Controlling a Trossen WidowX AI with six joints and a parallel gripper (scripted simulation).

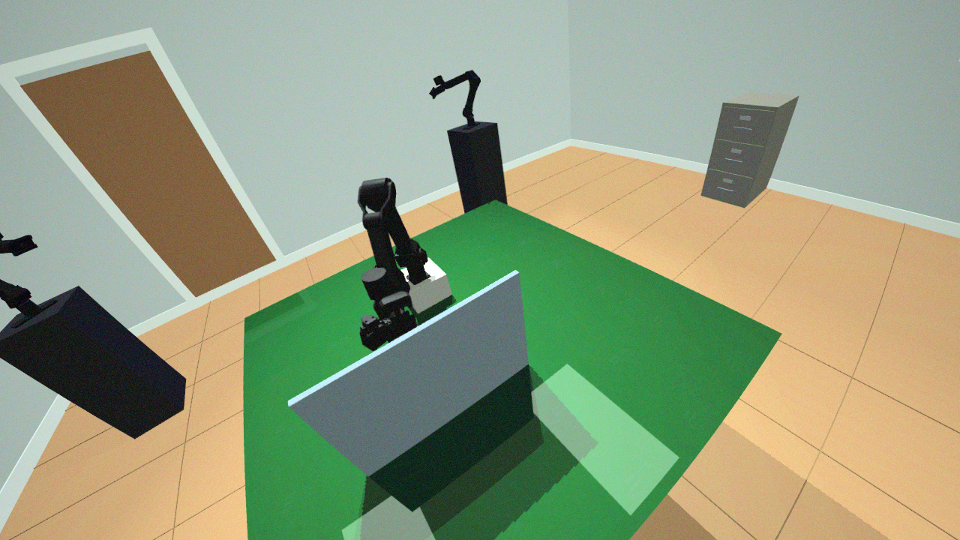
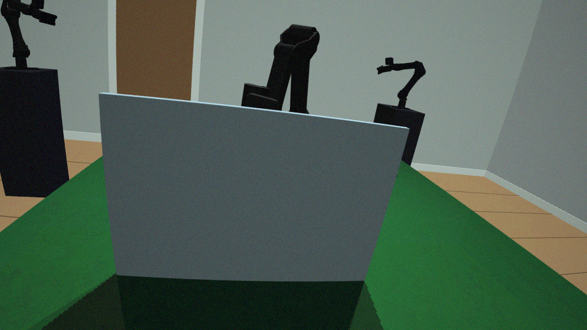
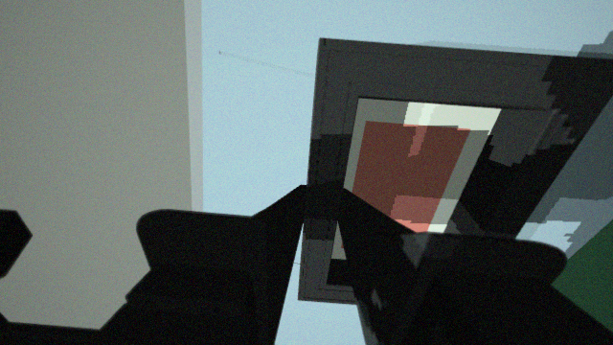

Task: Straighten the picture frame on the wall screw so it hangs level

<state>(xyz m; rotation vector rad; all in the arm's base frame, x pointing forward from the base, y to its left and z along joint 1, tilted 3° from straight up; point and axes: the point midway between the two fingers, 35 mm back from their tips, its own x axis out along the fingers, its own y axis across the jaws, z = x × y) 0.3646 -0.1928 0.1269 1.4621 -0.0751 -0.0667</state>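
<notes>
My gripper tip is now 50 mm above the picture frame and 10 mm short of it. The rest, counted from my gripper tip: wall panel 70 mm below, 20 mm ahead, 10 mm to the left.
</notes>
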